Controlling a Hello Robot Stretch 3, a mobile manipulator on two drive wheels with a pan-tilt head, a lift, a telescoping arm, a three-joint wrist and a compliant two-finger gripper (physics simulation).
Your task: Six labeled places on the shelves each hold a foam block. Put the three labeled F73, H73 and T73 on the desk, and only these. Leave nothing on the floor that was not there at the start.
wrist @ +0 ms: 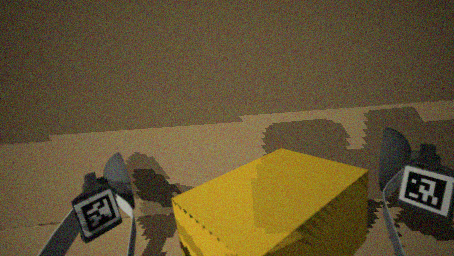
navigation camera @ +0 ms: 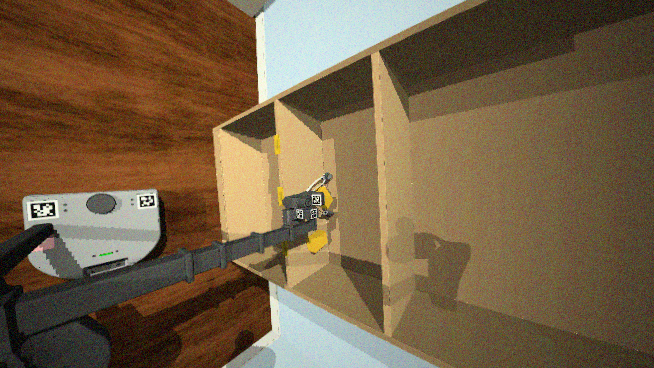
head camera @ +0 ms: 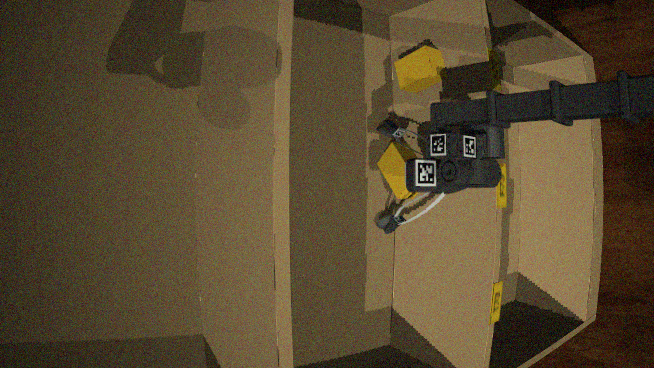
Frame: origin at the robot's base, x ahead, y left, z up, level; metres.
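Where they show: gripper, between the fingertips: (wrist: 248, 160) (navigation camera: 331, 194) (head camera: 381, 176); robot's base, origin of its link: (navigation camera: 101, 202).
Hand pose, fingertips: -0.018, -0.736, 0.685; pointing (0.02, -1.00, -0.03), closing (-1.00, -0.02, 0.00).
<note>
Each offset is from my fingertips to the top centre of the thing, as dx, dy, dz. "spot": to the spot under its first point. Level surfaces: height alone.
A yellow foam block {-0.012, +0.044, +0.005} (head camera: 393, 167) (navigation camera: 326, 198) (wrist: 280, 185) rests on a shelf, turned at an angle. My gripper (head camera: 388, 175) (navigation camera: 327, 195) (wrist: 248, 160) is open, with one finger on each side of this block and a gap beside each finger in the wrist view. My wrist hides part of the block in the head view. A second yellow block {-0.205, +0.099, +0.005} (head camera: 419, 69) (navigation camera: 317, 241) sits farther along the same shelf, near its end panel. A yellow label {spot: +0.016, +0.260, -0.058} (head camera: 502, 186) (navigation camera: 280, 196), partly behind my wrist in the head view, seems to read F73. Another label {spot: +0.221, +0.266, -0.056} (head camera: 496, 302) (navigation camera: 277, 144) seems to read T73. The desk does not show.
The tan shelf unit (head camera: 283, 200) (navigation camera: 381, 150) has upright end panels and several boards. My arm (head camera: 535, 105) (navigation camera: 200, 260) reaches in past the shelf edge, over a shaded third label. My grey base (navigation camera: 100, 227) stands on the brown wood floor {dz -0.684} (navigation camera: 125, 125). A pale blue wall (navigation camera: 325, 45) shows behind.
</note>
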